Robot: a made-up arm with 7 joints. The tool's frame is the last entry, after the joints. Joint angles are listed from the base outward.
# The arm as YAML. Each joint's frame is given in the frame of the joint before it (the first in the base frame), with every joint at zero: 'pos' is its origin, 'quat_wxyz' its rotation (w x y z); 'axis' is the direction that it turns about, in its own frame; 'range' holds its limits. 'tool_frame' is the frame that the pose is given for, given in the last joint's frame.
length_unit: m
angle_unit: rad
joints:
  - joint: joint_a
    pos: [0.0, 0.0, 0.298]
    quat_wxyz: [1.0, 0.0, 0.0, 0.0]
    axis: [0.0, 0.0, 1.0]
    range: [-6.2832, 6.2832]
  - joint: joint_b
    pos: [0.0, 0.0, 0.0]
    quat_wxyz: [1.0, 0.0, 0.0, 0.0]
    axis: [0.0, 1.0, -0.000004]
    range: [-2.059, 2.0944]
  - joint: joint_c
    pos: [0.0, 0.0, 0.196]
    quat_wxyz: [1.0, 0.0, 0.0, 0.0]
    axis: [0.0, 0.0, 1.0]
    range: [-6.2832, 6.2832]
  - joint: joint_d
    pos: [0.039, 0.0, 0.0]
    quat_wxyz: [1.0, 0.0, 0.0, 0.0]
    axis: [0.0, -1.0, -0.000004]
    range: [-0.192, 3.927]
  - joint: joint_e
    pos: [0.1, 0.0, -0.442]
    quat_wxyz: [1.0, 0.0, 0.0, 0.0]
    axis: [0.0, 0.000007, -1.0]
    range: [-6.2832, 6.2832]
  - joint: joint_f
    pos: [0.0, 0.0, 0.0]
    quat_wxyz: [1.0, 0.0, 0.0, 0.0]
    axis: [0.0, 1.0, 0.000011]
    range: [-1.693, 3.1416]
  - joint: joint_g
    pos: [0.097, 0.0, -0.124]
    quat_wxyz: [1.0, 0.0, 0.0, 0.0]
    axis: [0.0, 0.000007, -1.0]
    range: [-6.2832, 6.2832]
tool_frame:
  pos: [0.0, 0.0, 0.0]
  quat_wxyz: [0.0, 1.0, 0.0, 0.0]
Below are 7 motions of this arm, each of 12 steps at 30 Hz.
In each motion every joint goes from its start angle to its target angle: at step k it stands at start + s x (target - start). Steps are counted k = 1, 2, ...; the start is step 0. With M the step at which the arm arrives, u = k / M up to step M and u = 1 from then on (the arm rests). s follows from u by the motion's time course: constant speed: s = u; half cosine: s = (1 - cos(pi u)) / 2; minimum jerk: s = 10 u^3 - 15 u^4 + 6 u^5.
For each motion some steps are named. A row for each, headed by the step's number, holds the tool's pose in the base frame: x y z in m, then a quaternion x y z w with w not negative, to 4 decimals.
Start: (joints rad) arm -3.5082 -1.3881 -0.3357 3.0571 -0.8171 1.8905 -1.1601
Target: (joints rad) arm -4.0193 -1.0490 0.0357 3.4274 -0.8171 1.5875 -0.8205
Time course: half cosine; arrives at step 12
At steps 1, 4, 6, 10, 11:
1: 0.6707 -0.1271 0.4664 -0.4076 -0.4329 -0.5386 0.5970
4: 0.6465 -0.2238 0.4904 -0.4229 -0.3502 -0.5940 0.5879
6: 0.6072 -0.3159 0.5119 -0.4228 -0.2634 -0.6437 0.5810
10: 0.5193 -0.4417 0.5406 -0.3906 -0.1266 -0.7058 0.5773
11: 0.5083 -0.4534 0.5434 -0.3850 -0.1123 -0.7110 0.5776

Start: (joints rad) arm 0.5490 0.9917 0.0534 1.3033 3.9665 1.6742 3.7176
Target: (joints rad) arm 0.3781 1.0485 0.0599 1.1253 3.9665 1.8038 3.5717
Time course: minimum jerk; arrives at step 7
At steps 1, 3, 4, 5, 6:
1: 0.4858 0.2172 -0.0747 -0.5070 0.3271 -0.7697 0.2086
3: 0.4680 0.1709 -0.0982 -0.5202 0.3134 -0.7809 0.1462
4: 0.4510 0.1370 -0.1143 -0.5303 0.3023 -0.7859 0.0986
5: 0.4346 0.1097 -0.1265 -0.5389 0.2924 -0.7878 0.0586
6: 0.4250 0.0954 -0.1326 -0.5435 0.2868 -0.7880 0.0371

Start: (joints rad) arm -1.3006 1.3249 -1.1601 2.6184 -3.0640 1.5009 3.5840
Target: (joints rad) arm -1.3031 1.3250 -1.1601 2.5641 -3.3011 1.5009 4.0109
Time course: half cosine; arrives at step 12
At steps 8, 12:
8: 0.0766 -0.7755 0.4184 0.5486 0.1284 0.7046 0.4314
12: 0.0713 -0.7773 0.4085 0.5794 0.0990 0.7093 0.3890

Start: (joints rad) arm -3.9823 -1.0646 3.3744 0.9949 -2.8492 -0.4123 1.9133
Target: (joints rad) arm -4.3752 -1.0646 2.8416 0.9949 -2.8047 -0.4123 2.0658
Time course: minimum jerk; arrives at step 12
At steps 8, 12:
8: 0.0125 -0.1295 -0.1547 -0.9438 0.2434 0.1304 0.1817
12: -0.0460 -0.1436 -0.1485 -0.9147 0.3366 0.1575 0.1589

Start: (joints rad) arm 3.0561 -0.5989 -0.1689 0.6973 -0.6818 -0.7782 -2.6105
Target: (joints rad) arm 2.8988 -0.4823 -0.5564 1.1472 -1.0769 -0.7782 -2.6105
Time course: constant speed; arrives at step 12
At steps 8, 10, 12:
8: -0.3846 0.1809 0.6567 -0.5155 -0.0854 0.8425 0.1307
10: -0.3627 0.2178 0.6727 -0.5103 -0.0862 0.8351 0.1865
12: -0.3372 0.2527 0.6870 -0.5071 -0.0872 0.8221 0.2438

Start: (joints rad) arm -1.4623 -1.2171 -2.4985 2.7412 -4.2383 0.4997 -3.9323
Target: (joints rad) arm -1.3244 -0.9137 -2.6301 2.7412 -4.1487 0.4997 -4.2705
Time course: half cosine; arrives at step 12
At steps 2, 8, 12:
2: -0.1865 0.7710 0.4276 0.1119 -0.5086 -0.7868 0.3313
8: -0.2361 0.7146 0.5794 0.2024 -0.4036 -0.8570 0.2483
12: -0.2501 0.6860 0.6330 0.2261 -0.3602 -0.8791 0.2153

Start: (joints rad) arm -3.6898 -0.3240 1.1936 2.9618 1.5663 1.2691 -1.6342
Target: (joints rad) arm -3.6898 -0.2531 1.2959 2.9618 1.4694 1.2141 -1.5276
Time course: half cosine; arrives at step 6
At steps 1, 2, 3, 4, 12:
1: 0.2243 -0.2226 1.0140 0.6723 0.2106 0.2112 0.6776
2: 0.2162 -0.2175 1.0186 0.6685 0.2004 0.2217 0.6811
3: 0.2050 -0.2104 1.0247 0.6630 0.1865 0.2361 0.6855
4: 0.1938 -0.2032 1.0306 0.6571 0.1729 0.2506 0.6896
12: 0.1825 -0.1959 1.0363 0.6508 0.1594 0.2652 0.6934

